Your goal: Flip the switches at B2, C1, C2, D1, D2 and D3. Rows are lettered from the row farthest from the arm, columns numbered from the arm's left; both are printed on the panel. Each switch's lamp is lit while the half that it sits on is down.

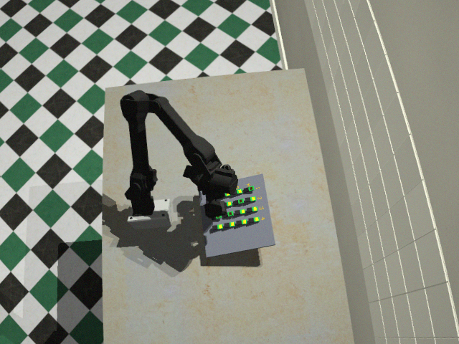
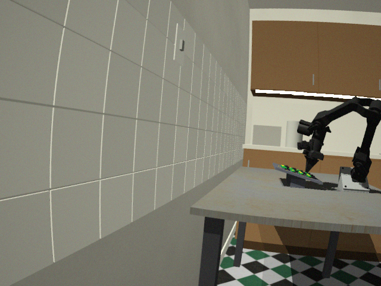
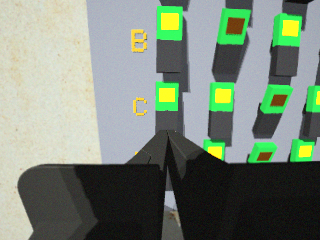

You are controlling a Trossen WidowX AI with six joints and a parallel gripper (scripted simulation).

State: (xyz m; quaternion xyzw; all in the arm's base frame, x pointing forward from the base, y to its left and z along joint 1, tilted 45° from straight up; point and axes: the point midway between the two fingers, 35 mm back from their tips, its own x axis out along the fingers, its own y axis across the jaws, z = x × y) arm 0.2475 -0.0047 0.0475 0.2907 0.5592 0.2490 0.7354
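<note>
Right now the switch C3 is 3 cm ahead of my hand, 7 cm to the right of it and 4 cm below it. The rest, counted from my hand: switch D3 (1 cm behind, 7 cm to the right, 5 cm below); then switch B2 (6 cm ahead, 3 cm to the right, 3 cm below); then switch B1 (6 cm ahead, 3 cm below).
</note>
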